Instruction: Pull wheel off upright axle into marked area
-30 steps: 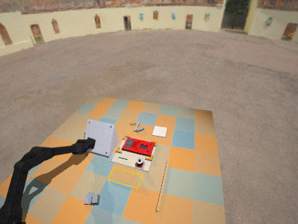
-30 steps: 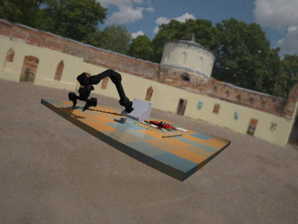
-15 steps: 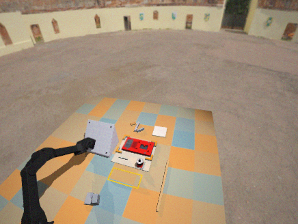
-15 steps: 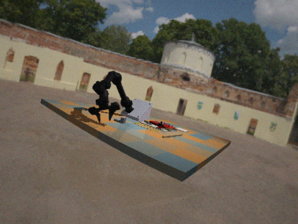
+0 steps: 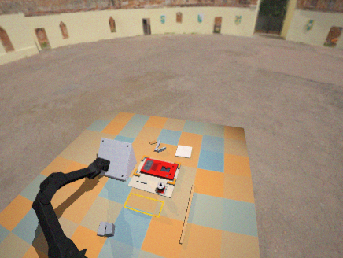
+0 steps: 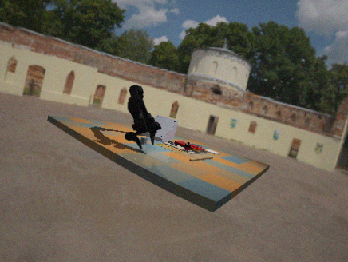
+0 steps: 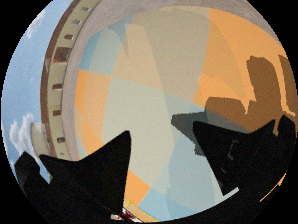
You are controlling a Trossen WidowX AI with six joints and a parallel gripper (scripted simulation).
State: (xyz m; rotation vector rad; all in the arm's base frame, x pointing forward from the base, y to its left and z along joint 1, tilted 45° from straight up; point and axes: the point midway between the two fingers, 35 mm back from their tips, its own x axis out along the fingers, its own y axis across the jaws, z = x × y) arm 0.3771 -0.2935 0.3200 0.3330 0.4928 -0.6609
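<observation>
My gripper tip is now 420 mm to the right of the wheel, 40 mm past it and 10 mm below it. Also, from my gripper tip: white tile (740 mm to the left, 30 mm below); grey piece (180 mm behind, 150 mm to the left, 10 mm below); long thin rod (360 mm to the left, 130 mm ahead, 30 mm below).
</observation>
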